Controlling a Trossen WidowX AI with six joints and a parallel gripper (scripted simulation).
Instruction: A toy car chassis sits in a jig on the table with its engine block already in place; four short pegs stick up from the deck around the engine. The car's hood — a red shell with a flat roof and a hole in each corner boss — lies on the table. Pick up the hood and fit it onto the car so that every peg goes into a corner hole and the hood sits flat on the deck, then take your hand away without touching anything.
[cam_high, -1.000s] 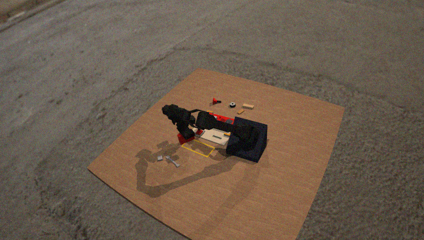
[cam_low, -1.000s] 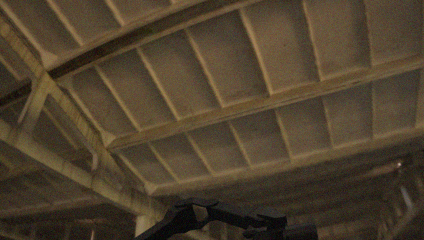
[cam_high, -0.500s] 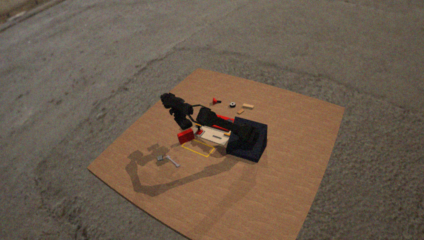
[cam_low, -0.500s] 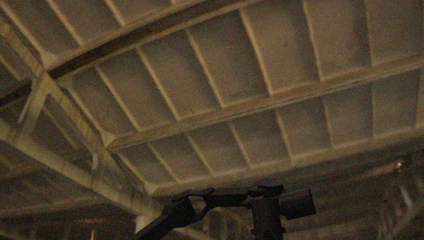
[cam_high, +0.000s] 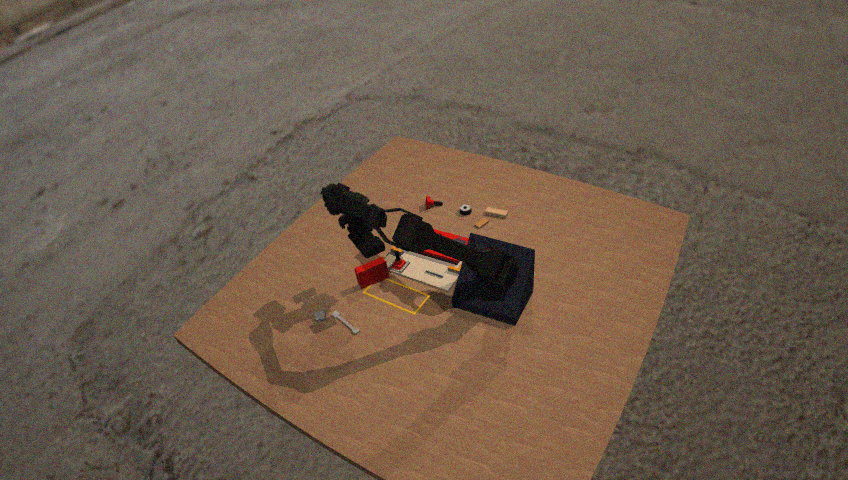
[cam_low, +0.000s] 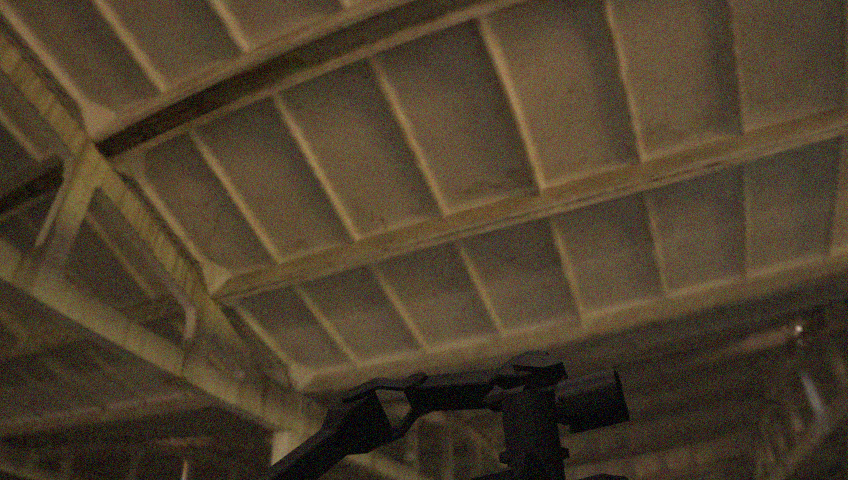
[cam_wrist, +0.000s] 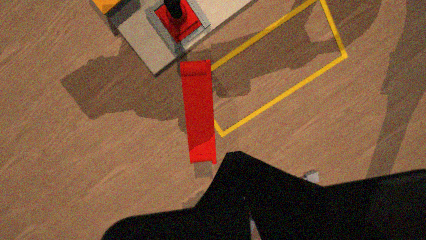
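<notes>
Now: gripper tip 9 cm above the red hood, 2 cm to the left of it and 1 cm short of it. Also, from my gripper tip: jig plate 20 cm to the right, 12 cm below, 9 cm behind.
</notes>
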